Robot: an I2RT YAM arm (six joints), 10 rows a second.
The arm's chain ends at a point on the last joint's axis. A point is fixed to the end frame.
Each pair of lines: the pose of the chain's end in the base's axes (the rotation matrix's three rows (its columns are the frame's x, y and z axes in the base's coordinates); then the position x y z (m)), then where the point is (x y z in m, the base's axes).
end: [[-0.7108 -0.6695 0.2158], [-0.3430 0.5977 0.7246], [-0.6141 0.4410 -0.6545]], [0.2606 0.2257 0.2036]
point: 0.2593 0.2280 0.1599
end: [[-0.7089 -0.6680 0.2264], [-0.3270 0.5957 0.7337], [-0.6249 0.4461 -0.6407]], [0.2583 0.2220 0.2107]
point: 0.2573 0.2251 0.1670
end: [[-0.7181 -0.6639 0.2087], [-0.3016 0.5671 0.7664], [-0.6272 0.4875 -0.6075]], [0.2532 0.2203 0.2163]
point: 0.2514 0.2255 0.1729
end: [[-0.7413 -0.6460 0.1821], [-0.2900 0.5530 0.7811], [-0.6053 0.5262 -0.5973]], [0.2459 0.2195 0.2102]
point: 0.2423 0.2257 0.1670
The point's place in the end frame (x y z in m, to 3 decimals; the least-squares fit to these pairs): 0.027 -0.017 0.030
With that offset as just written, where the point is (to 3 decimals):
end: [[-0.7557 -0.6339 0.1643], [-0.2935 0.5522 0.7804], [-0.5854 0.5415 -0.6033]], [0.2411 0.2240 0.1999]
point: 0.236 0.230 0.157
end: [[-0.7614 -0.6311 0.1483], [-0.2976 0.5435 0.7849], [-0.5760 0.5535 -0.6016]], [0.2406 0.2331 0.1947]
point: 0.235 0.239 0.152
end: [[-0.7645 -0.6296 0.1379], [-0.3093 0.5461 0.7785], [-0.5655 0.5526 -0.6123]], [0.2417 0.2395 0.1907]
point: 0.236 0.245 0.148
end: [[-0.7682 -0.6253 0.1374], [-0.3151 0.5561 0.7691], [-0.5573 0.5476 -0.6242]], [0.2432 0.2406 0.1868]
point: 0.237 0.246 0.144
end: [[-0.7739 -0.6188 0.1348], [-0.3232 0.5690 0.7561], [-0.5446 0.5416 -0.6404]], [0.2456 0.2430 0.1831]
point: 0.239 0.247 0.140
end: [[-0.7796 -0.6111 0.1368], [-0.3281 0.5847 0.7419], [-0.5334 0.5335 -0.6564]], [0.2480 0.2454 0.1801]
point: 0.241 0.249 0.137
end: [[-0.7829 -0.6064 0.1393], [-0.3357 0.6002 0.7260], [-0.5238 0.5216 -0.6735]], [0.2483 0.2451 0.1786]
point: 0.242 0.248 0.135
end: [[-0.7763 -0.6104 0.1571], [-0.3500 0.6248 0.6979], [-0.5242 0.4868 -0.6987]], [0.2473 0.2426 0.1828]
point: 0.241 0.243 0.139
